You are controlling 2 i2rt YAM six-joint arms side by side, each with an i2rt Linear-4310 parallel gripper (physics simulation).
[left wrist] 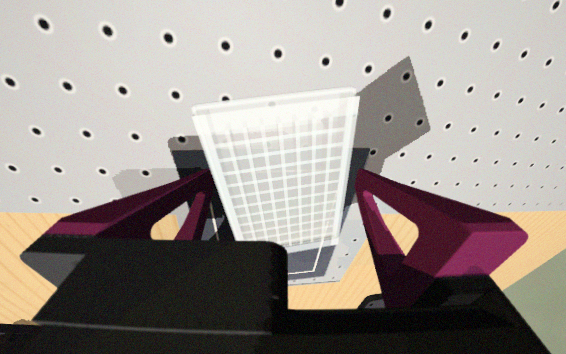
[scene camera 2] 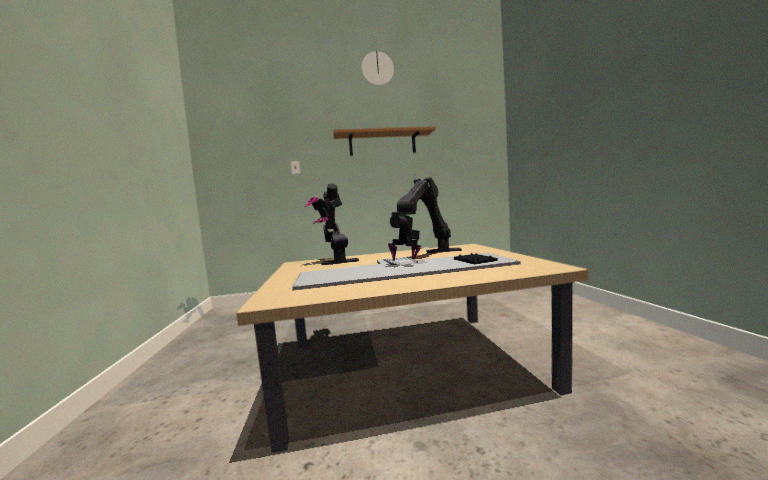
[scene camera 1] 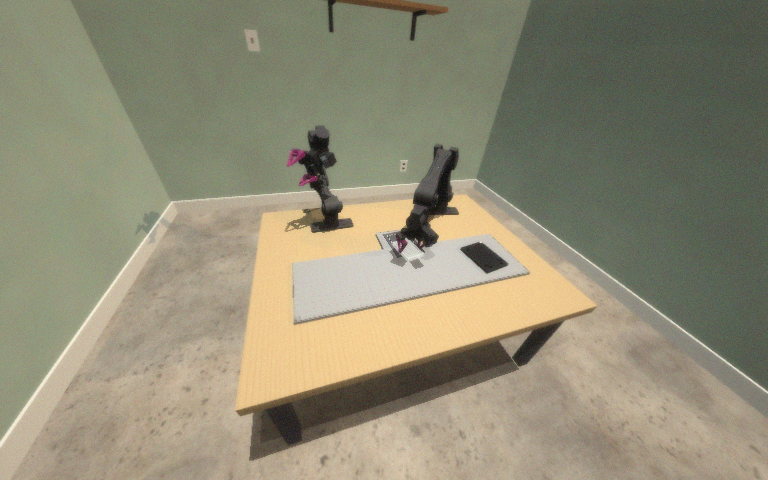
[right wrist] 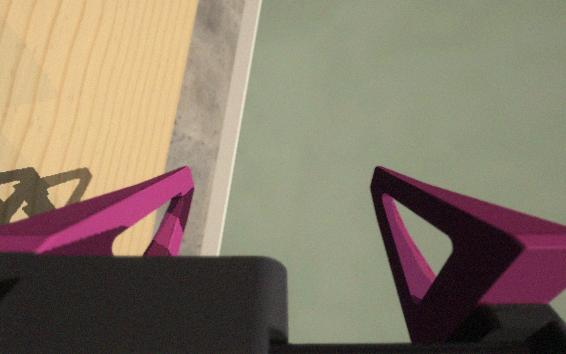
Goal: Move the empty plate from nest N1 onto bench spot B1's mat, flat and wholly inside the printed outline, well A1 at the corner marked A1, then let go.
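Seen in the pictures: left gripper, fingertip midpoint: (left wrist: 284, 177) (scene camera 2: 403, 261) (scene camera 1: 409, 250); right gripper, fingertip midpoint: (scene camera 2: 309, 214) (scene camera 1: 294, 176) (right wrist: 282, 176); left arm's base, origin of the base link: (left wrist: 33, 333) (scene camera 2: 443, 250) (scene camera 1: 440, 211); right arm's base, origin of the base link: (scene camera 2: 340, 262) (scene camera 1: 332, 225).
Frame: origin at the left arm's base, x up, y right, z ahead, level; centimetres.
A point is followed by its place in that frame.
Observation:
The empty white gridded plate (scene camera 1: 412, 254) @[z 39.6, x 2.8, y 23.7 cm] (left wrist: 286, 145) @[z 38.9, x 2.4, y 23.7 cm] lies over bench spot B1's dark mat (left wrist: 185, 159) @[z 35.9, x 1.5, y 18.3 cm]. In the left wrist view its far end reaches past the mat's edge, over the perforated board, and crosses the printed outline (left wrist: 314, 271) @[z 24.6, x 1.5, y 32.8 cm]. Whether it lies fully flat is unclear. No A1 marking is readable. My left gripper (scene camera 1: 411, 247) @[z 36.6, x 2.2, y 24.4 cm] (scene camera 2: 404, 258) @[z 36.6, x 2.2, y 24.4 cm] (left wrist: 284, 177) @[z 36.6, x 2.2, y 24.4 cm] is open and low over the plate, one finger on each side, with gaps visible. A black tray-like nest (scene camera 1: 484, 257) @[z 41.6, x 2.4, y -7.3 cm] (scene camera 2: 475, 258) @[z 43.1, x 2.5, y -7.3 cm] is at the right, apparently N1. My right gripper (scene camera 1: 295, 174) @[z 18.9, x 26.9, y 71.7 cm] (scene camera 2: 310, 213) @[z 18.9, x 26.9, y 71.7 cm] (right wrist: 282, 176) @[z 18.9, x 26.9, y 71.7 cm] is open, raised and empty.
A long grey perforated board (scene camera 1: 351, 288) @[z 55.9, x 1.3, y 48.6 cm] (scene camera 2: 339, 278) @[z 60.1, x 1.3, y 50.2 cm] lies on the wooden table (scene camera 1: 339, 350) @[z 78.0, x 0.0, y 51.8 cm] (scene camera 2: 430, 291) @[z 79.0, x -0.6, y 16.8 cm]. The black nest stands on the board's right end. The right arm stands folded at the back left. A wall shelf (scene camera 1: 385, 4) (scene camera 2: 385, 133) hangs well above the arms.

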